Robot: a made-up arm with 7 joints.
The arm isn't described. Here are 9 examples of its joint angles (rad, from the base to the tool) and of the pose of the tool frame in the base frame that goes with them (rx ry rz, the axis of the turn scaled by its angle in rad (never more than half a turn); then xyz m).
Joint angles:
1: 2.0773 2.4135 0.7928 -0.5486 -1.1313 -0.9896 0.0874
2: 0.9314 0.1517 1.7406 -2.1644 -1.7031 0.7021 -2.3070
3: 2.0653 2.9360 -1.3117 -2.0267 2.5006 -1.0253 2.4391
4: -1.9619 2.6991 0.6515 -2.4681 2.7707 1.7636 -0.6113
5: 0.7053 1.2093 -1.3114 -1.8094 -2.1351 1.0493 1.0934
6: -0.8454 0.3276 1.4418 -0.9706 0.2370 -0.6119 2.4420
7: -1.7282 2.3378 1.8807 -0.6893 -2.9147 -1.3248 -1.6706
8: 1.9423 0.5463 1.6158 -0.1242 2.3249 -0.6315 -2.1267
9: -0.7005 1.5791 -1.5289 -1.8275 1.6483 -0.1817 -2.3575
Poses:
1: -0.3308 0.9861 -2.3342 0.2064 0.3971 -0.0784
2: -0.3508 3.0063 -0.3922 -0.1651 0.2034 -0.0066
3: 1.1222 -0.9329 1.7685 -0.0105 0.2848 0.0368
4: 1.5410 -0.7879 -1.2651 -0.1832 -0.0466 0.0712
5: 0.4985 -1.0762 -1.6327 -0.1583 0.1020 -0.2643
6: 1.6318 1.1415 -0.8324 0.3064 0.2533 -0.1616
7: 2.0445 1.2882 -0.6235 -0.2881 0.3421 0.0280
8: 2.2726 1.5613 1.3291 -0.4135 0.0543 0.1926
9: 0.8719 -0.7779 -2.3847 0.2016 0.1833 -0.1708
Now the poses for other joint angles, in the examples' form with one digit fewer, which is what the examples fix.
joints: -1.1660 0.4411 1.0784 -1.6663 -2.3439 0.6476 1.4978
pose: 1.761 -1.946 1.568 0.250 0.218 0.101
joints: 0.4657 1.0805 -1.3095 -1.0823 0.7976 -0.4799 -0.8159
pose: -0.041 -0.319 -1.279 -0.134 0.220 -0.331
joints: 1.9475 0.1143 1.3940 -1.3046 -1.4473 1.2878 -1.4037
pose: 0.631 -3.003 -0.013 -0.355 0.105 0.141
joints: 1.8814 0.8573 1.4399 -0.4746 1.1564 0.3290 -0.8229
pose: 1.672 0.522 0.764 -0.327 0.256 0.190
